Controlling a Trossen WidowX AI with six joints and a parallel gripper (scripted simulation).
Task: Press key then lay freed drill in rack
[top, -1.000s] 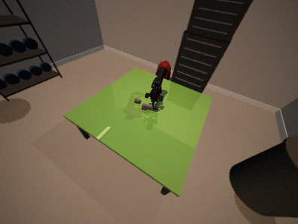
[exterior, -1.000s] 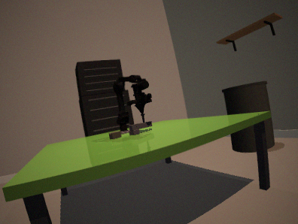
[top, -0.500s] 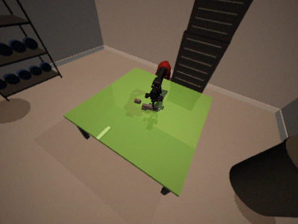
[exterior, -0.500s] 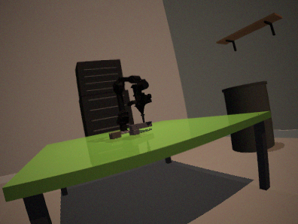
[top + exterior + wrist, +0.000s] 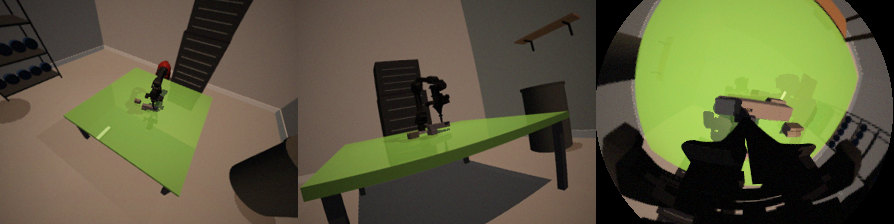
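Now: gripper tip 7 cm above the tan drill, 5 cm to the left of it and 2 cm short of it. Round my gripper tip: grey block (8 cm below, 3 cm to the right, 1 cm ahead).
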